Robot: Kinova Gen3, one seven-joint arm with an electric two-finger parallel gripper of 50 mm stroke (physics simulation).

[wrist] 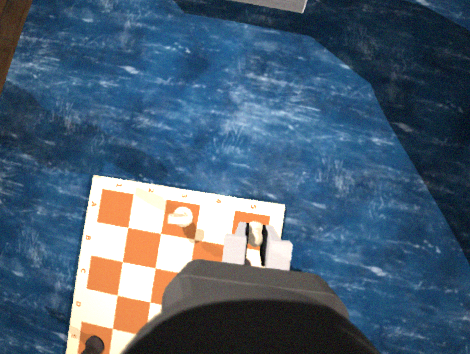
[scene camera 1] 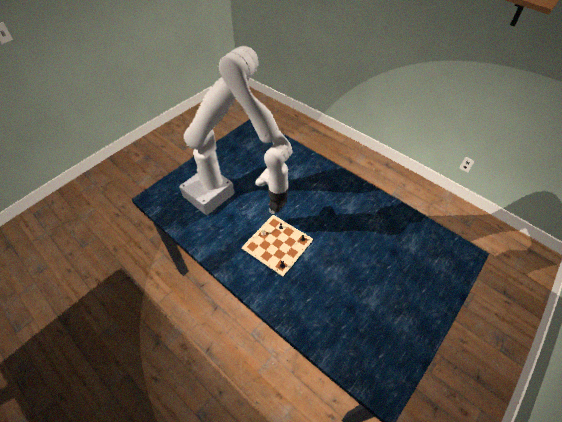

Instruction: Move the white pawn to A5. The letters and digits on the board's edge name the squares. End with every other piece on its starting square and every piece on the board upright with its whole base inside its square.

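Frame: origin at the arm's base, x back, y right, z up, level; centimetres.
Seen in the pictures: gripper, fingertip midpoint: (wrist: 254, 237) (scene camera 1: 273, 211); arm's base at its link origin: (scene camera 1: 212, 182).
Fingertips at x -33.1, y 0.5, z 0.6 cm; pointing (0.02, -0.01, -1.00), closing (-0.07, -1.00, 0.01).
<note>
Offsets run from my fingertips to a thing's top centre. "spot": to the spot under its first point.
My gripper (scene camera 1: 272, 212) (wrist: 254, 237) is shut on the white pawn, holding it above the board's A5 corner. The pawn's pale head @[spot: dx +0.8, dy -0.1, dz +1.5 cm] (wrist: 256, 230) shows between the fingertips in the wrist view, over the lower part of the orange A5 square @[spot: dx +0.7, dy +1.3, dz -7.8 cm] (wrist: 240, 218). Its base is hidden, and its height above the board is hard to tell. In the scene view the fingertips are at the board's top corner, and the pawn cannot be made out. The chessboard @[spot: dx +3.4, dy +15.0, dz -7.8 cm] (scene camera 1: 248, 243) (wrist: 107, 179) lies flat, with orange and cream squares.
A white piece @[dx +0.6, dy +7.4, dz -3.8 cm] (scene camera 1: 263, 233) (wrist: 182, 216) stands on A3. A black piece @[dx -4.3, dy +0.9, dz -4.6 cm] (scene camera 1: 281, 227) stands on B5, mostly hidden by the gripper in the wrist view. Other black pieces stand on E5 @[dx -15.6, dy +1.5, dz -4.6 cm] (scene camera 1: 303, 238) and E1 @[dx -14.4, dy +17.0, dz -3.4 cm] (scene camera 1: 282, 265) (wrist: 94, 345). The robot's base (scene camera 1: 207, 195) stands behind the board.
</note>
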